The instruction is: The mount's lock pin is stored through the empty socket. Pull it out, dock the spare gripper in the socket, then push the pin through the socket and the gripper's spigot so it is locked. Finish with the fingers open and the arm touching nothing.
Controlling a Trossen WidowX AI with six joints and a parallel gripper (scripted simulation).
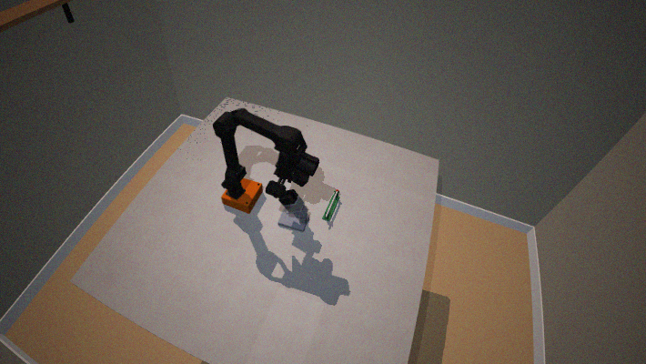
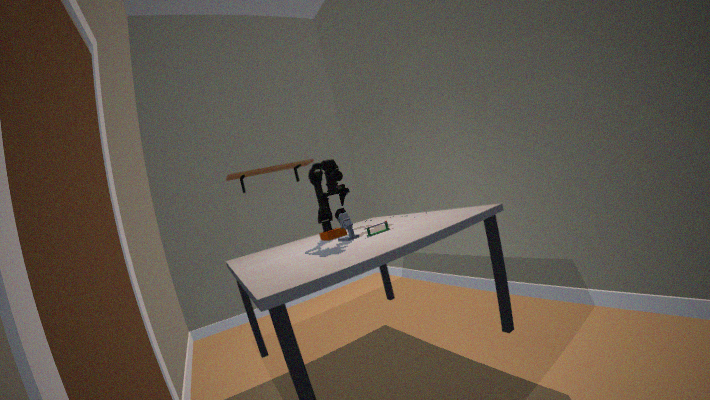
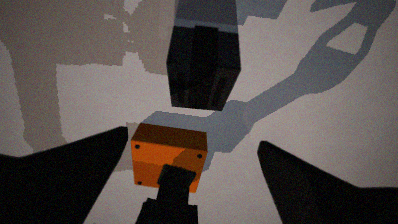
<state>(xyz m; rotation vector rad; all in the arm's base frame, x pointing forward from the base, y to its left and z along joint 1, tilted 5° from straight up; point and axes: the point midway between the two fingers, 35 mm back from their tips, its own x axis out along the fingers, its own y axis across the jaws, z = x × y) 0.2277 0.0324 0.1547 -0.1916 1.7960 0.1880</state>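
The green pin rest is 170 mm below my gripper tip, 160 mm to the left of it and 160 mm ahead of it. Also, from my gripper tip: spare gripper: 70 mm below, 50 mm ahead, 10 mm to the left; mount: 140 mm below, 70 mm ahead, 20 mm to the left.
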